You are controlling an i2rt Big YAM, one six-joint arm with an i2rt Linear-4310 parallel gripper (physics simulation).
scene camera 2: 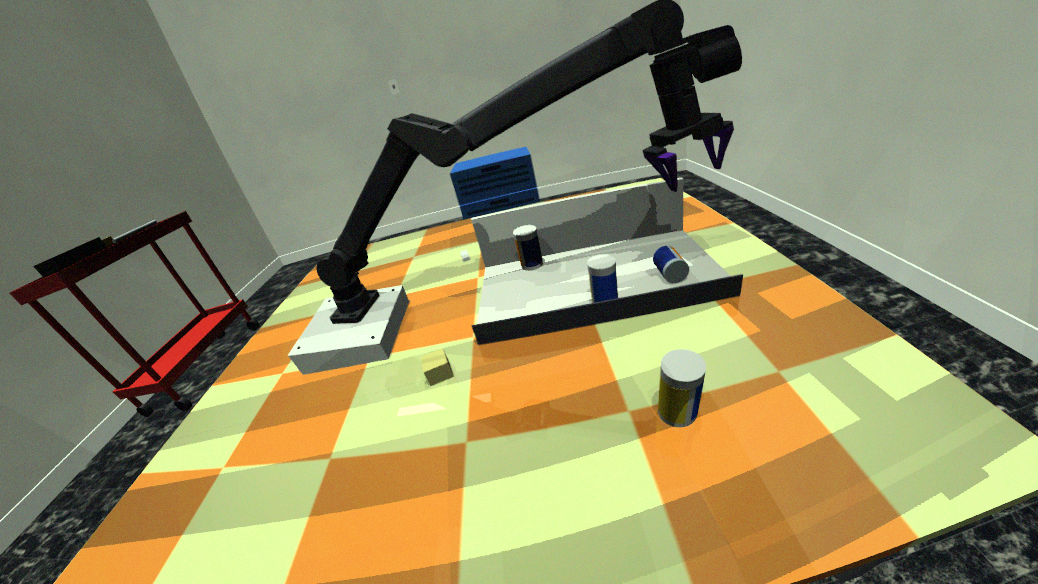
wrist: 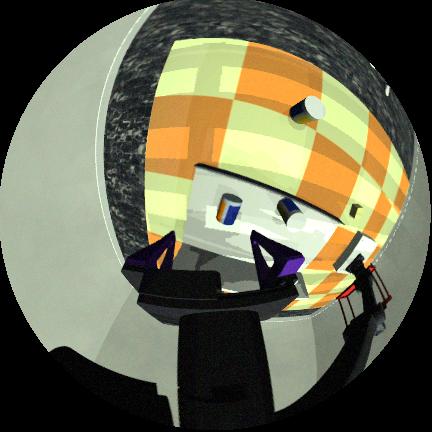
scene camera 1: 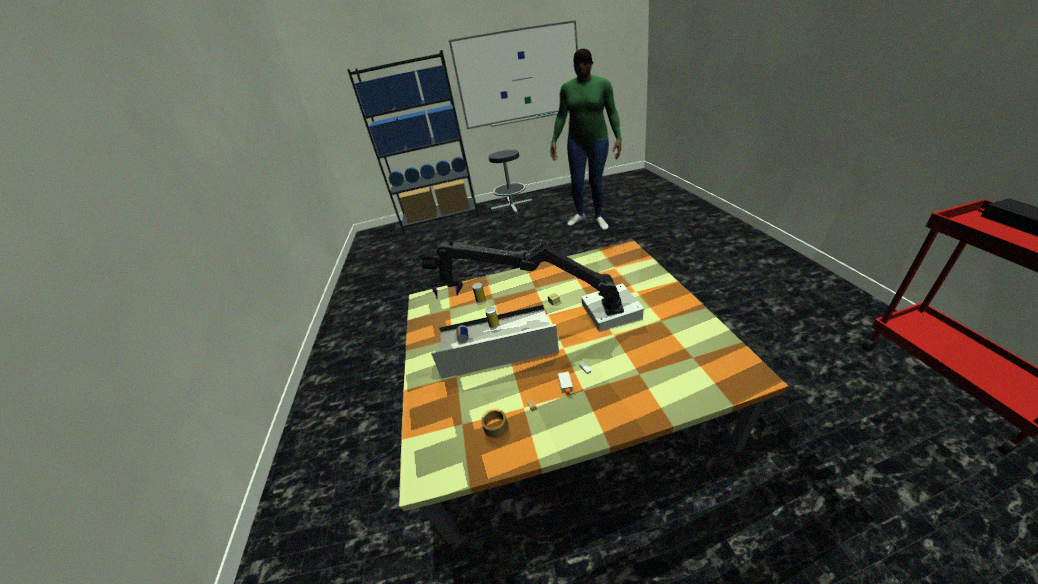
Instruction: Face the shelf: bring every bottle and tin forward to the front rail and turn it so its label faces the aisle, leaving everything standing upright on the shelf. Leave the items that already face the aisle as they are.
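Frame: origin at the arm's base, x left, y back, z up, level; metres.
Seen in the pictures: gripper, between the fingertips: (scene camera 2: 696, 179) (wrist: 212, 234) (scene camera 1: 447, 296); arm's base, origin of its link: (scene camera 2: 356, 308) (wrist: 354, 262) (scene camera 1: 612, 306).
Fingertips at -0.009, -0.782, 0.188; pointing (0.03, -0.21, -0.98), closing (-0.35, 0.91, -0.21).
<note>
Offsets run from my fingertips to a thing's top centre, as dx, dy, dz.
My gripper (scene camera 1: 447, 292) (scene camera 2: 696, 178) (wrist: 212, 234) is open and empty, high above the right end of the shelf as scene camera 2 shows it. On the shelf (scene camera 1: 500, 351) (scene camera 2: 609, 312) (wrist: 200, 195), a blue and orange tin @[+0.054, +0.032, -0.169] (scene camera 1: 462, 332) (scene camera 2: 670, 263) (wrist: 229, 209) lies on its side towards the right. A white-capped tin @[-0.021, +0.183, -0.128] (scene camera 1: 492, 318) (scene camera 2: 603, 279) (wrist: 290, 214) stands near the front rail, blue side towards scene camera 2. A dark blue and orange tin @[+0.179, +0.353, -0.125] (scene camera 2: 528, 247) stands near the back panel at left. A yellow and blue tin @[-0.282, +0.097, -0.148] (scene camera 1: 479, 292) (scene camera 2: 680, 388) (wrist: 307, 110) stands on the table outside the front rail.
A small yellowish block @[-0.169, +0.508, -0.209] (scene camera 1: 553, 298) (scene camera 2: 436, 366) (wrist: 355, 210) lies between the arm's base (scene camera 1: 613, 313) (scene camera 2: 352, 337) and the table tin. Behind the shelf's back panel are a brown ring-shaped bowl @[+0.562, +0.198, -0.197] (scene camera 1: 494, 430) and a white box @[+0.408, +0.491, -0.219] (scene camera 1: 565, 382). A person (scene camera 1: 586, 108) stands beyond the table.
</note>
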